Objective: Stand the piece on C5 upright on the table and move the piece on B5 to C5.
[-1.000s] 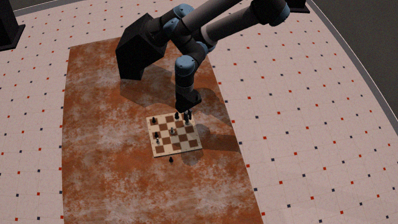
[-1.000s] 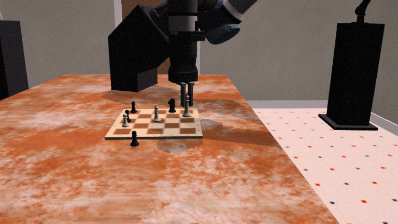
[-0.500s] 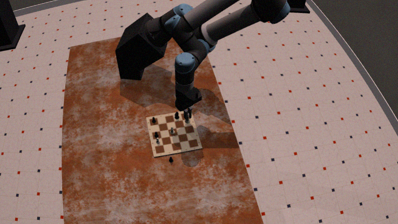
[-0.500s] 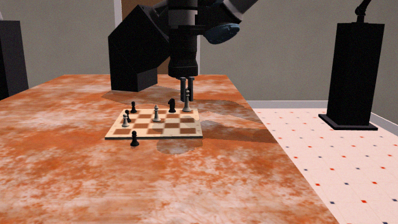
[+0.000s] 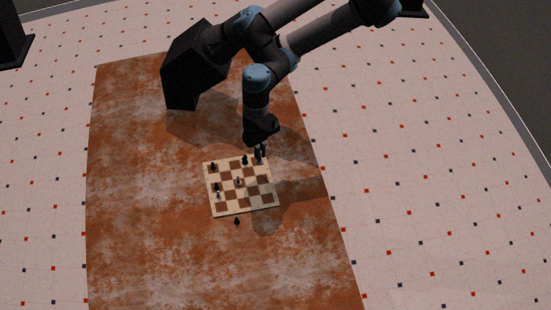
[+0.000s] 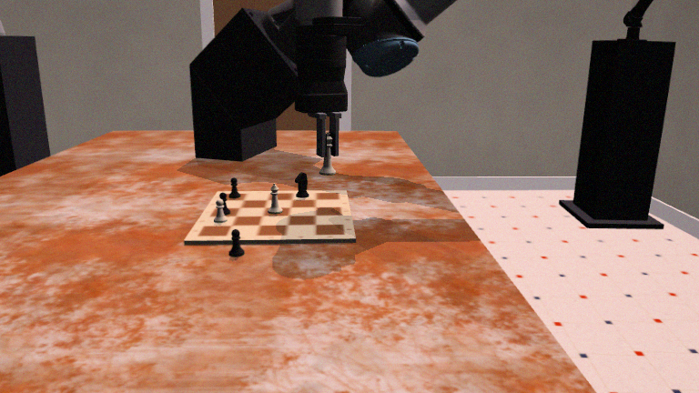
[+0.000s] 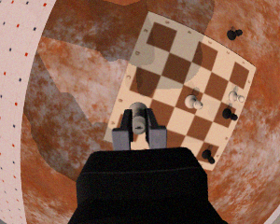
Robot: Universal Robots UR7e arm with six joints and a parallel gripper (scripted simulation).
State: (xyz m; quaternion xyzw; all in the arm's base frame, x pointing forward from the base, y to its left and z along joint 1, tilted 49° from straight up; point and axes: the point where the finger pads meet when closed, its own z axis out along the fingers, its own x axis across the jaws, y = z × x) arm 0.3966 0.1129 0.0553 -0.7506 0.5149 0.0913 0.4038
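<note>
My gripper is now 4 cm short of the white bishop, 7 cm to the left of it and 7 cm above it. Round my hand: black knight 4 cm behind, 5 cm to the right, 8 cm below; chessboard 4 cm ahead, 7 cm to the right, 10 cm below; white queen 1 cm below.
</note>
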